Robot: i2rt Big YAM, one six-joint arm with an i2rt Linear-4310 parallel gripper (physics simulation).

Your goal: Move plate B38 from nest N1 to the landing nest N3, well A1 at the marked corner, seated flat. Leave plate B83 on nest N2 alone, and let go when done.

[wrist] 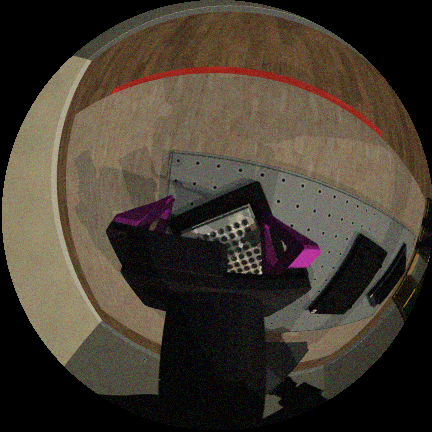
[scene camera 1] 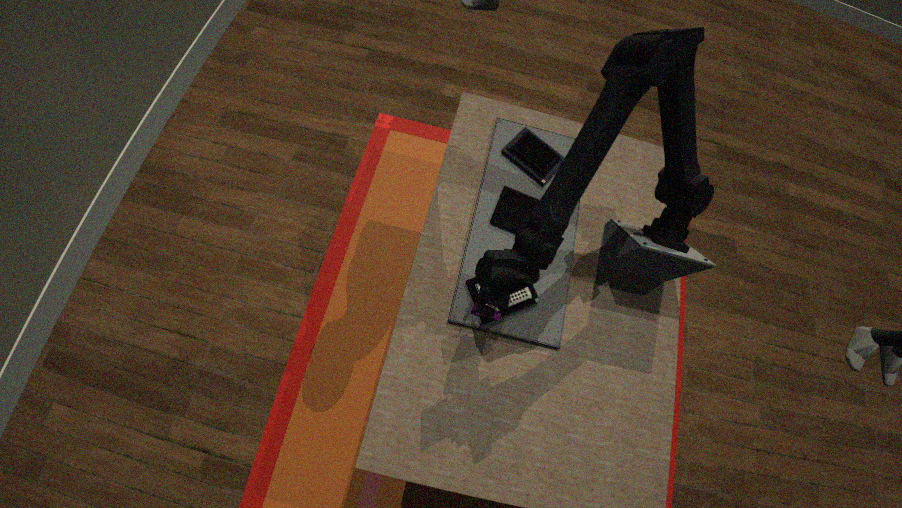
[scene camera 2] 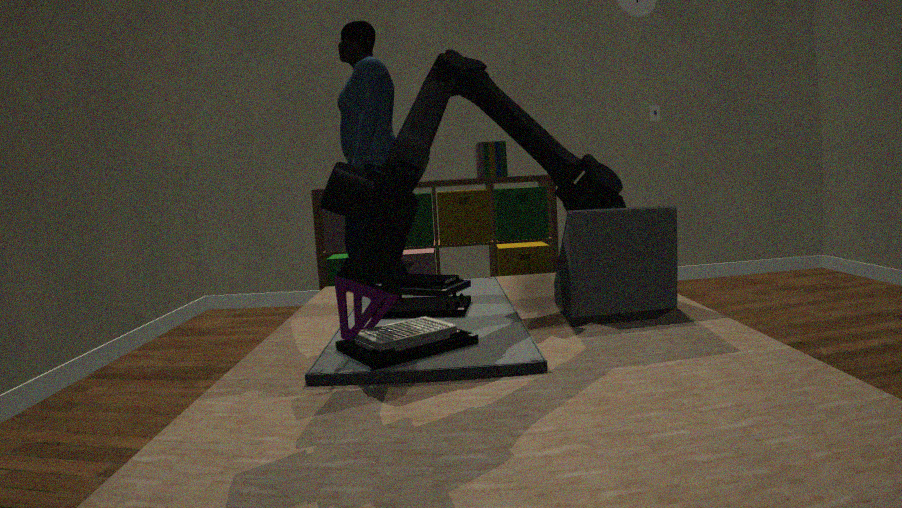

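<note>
A pale plate with dark wells (scene camera 1: 521, 295) (scene camera 2: 410, 331) (wrist: 245, 242), apparently B38, sits in the black near nest (scene camera 2: 403, 358) (wrist: 257, 192). My gripper (scene camera 1: 486, 312) (scene camera 2: 347, 334) (wrist: 218, 207) is open, its purple fingers low on either side of this plate, with nothing held between them. The gripper body hides part of the plate. A dark block (scene camera 1: 510, 208) (wrist: 350, 275), apparently plate B83 on the middle nest, stands further along. The far nest (scene camera 1: 521, 169) (wrist: 389, 280) has a dark recessed inside and a small pale mark at one corner. Labels are not readable.
The nests stand on a grey perforated board (scene camera 1: 467, 265) (scene camera 2: 498, 334) (wrist: 300, 192) on the wooden table (scene camera 1: 536, 429) (scene camera 2: 568, 435). The arm's grey base block (scene camera 1: 637, 265) (scene camera 2: 621, 261) stands beside the board. The forearm crosses above the middle nest in scene camera 1. A person (scene camera 2: 366, 107) stands behind the arm.
</note>
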